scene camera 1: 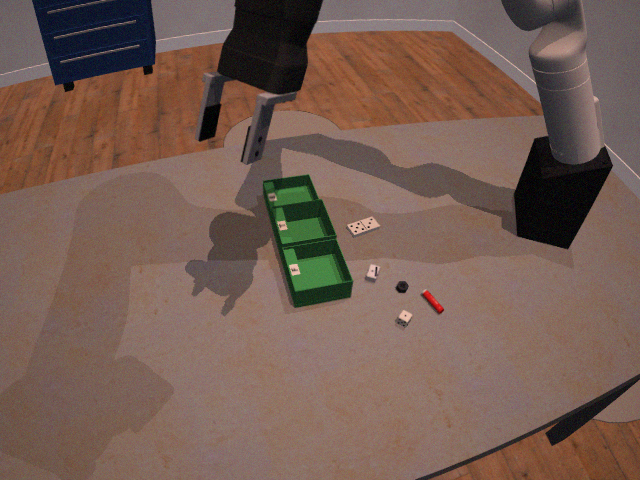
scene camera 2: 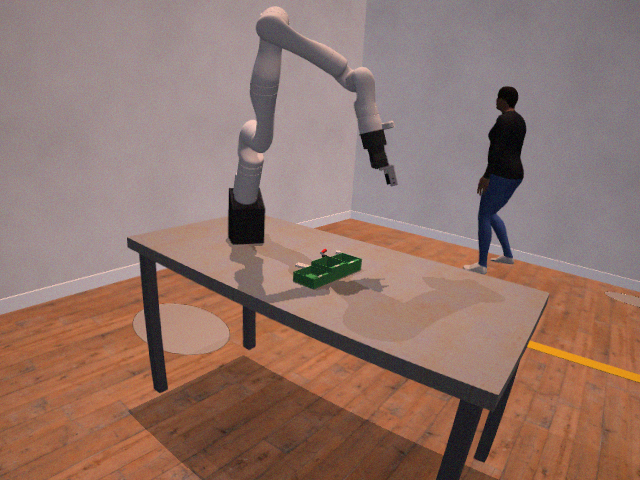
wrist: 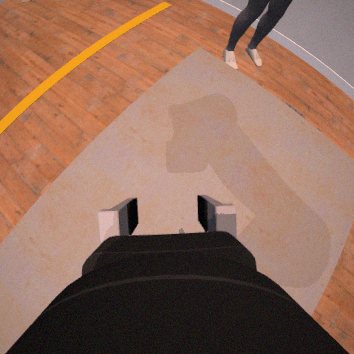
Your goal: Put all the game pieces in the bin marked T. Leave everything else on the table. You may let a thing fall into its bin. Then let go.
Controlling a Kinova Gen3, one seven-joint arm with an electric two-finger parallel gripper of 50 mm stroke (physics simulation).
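Places are measured from the arm's base along level axes (x up, y ahead, z left), in millimetres.
Pixels of known places: gripper, between the fingertips: [scene camera 1: 226, 148] [scene camera 2: 392, 184] [wrist: 167, 209]; arm's base, origin of its link: [scene camera 1: 575, 149] [scene camera 2: 245, 196].
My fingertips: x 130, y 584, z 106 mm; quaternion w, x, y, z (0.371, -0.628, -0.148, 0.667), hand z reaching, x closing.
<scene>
For each thing: its top centre in the pictures, then the offset to it from my fingertips. Level surfaces: height alone.
- white domino, centre of its top: [scene camera 1: 363, 225] [scene camera 2: 303, 265] dz -156, dx -297, dy -218 mm
- white die, centre of its top: [scene camera 1: 405, 315] dz +36, dx -288, dy -218 mm
- small white block, centre of its top: [scene camera 1: 373, 271] dz -56, dx -293, dy -201 mm
- black nut, centre of its top: [scene camera 1: 402, 285] dz -21, dx -296, dy -237 mm
- red cylinder, centre of its top: [scene camera 1: 433, 299] [scene camera 2: 323, 250] dz +16, dx -294, dy -273 mm
- table, height of its surface: dx -305 mm
My gripper [scene camera 1: 227, 150] [scene camera 2: 391, 183] [wrist: 167, 209] is open and empty, high above the table, past the far end of the bins in scene camera 1. Three green open bins [scene camera 1: 323, 298] [scene camera 2: 337, 276] stand joined in a row; they look empty in scene camera 1. Their labels are too small to read, so I cannot tell which is T. A white domino [scene camera 1: 363, 226] [scene camera 2: 302, 265] lies right of the middle bin. A white die [scene camera 1: 404, 317] lies nearer the camera. A small white block [scene camera 1: 372, 272] with a dark bar lies beside the nearest bin.
A black nut [scene camera 1: 402, 286] and a red cylinder [scene camera 1: 433, 301] [scene camera 2: 324, 251] lie near the die. The arm's black base [scene camera 1: 560, 198] [scene camera 2: 246, 222] stands on the table [scene camera 1: 289, 392] [scene camera 2: 439, 341]. A person [scene camera 2: 505, 147] [wrist: 242, 35] stands beyond the table.
</scene>
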